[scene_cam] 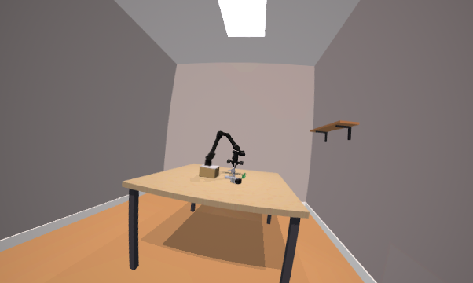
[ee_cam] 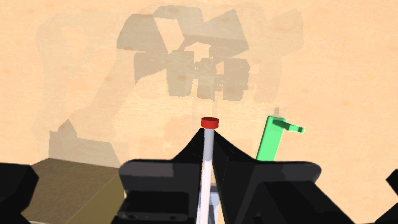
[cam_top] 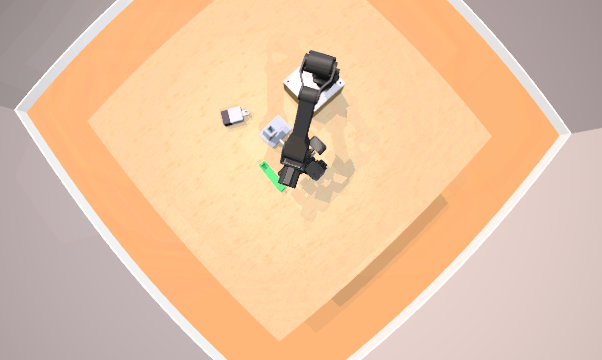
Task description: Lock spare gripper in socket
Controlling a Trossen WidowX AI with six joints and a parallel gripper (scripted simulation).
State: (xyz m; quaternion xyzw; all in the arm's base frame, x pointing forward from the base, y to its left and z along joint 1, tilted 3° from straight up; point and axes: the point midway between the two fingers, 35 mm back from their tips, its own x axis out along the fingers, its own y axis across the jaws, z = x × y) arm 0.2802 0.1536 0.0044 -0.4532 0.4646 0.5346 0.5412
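The green pin holder lies 12 cm ahead of my gripper tip, 6 cm to the right of it and 5 cm below it. Also, from my gripper tip: spare gripper: 4 cm ahead, 34 cm to the right, 5 cm below; then socket: 1 cm behind, 18 cm to the right, 2 cm below.
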